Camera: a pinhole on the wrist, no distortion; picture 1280 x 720 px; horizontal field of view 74.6 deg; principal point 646.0 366.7 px. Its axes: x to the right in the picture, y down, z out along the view. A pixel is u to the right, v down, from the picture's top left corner.
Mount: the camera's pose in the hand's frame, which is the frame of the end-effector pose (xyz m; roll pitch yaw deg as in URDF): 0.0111 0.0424 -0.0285 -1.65 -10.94 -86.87
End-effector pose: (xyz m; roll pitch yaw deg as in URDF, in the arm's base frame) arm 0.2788 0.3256 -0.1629 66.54 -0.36 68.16
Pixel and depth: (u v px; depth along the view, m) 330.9 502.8 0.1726
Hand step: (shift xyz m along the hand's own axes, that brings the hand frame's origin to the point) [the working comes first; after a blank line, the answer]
In the camera's frame: -0.0647 0.0280 0.1726

0.0387 0.1402 0.1278
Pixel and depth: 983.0 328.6 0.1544
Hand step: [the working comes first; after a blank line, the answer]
In the camera's frame: 0.0619 -0.0070 0.1544

0.0103 0.0108 0.1350
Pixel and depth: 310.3 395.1 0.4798
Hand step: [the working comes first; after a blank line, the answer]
In the camera's frame: -0.1917 0.0162 0.4798

0.0258 0.3228 0.4055
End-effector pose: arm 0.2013 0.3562 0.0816 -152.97 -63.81 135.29
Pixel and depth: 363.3 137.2 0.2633
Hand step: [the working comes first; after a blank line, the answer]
In the camera's frame: -0.0886 -0.0719 0.2633

-0.0606 0.1760 0.2151
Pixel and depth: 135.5 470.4 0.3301
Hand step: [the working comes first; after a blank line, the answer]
In the camera's frame: -0.2006 0.0407 0.3301

0.0471 0.3041 0.2562
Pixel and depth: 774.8 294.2 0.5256
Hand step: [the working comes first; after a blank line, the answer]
In the camera's frame: 0.0806 -0.0454 0.5256

-0.0202 0.0616 0.5039
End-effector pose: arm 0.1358 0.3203 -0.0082 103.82 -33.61 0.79
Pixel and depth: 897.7 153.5 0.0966
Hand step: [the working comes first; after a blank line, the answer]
In the camera's frame: 0.0289 -0.0245 0.0966

-0.0100 0.0313 0.0725
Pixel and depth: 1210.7 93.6 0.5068
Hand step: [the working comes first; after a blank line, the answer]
In the camera's frame: 0.3407 -0.1647 0.5068

-0.1258 -0.2029 0.5382
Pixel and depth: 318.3 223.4 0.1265
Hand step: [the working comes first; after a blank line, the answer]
In the camera's frame: -0.0493 -0.0216 0.1265

-0.0108 0.1139 0.0869
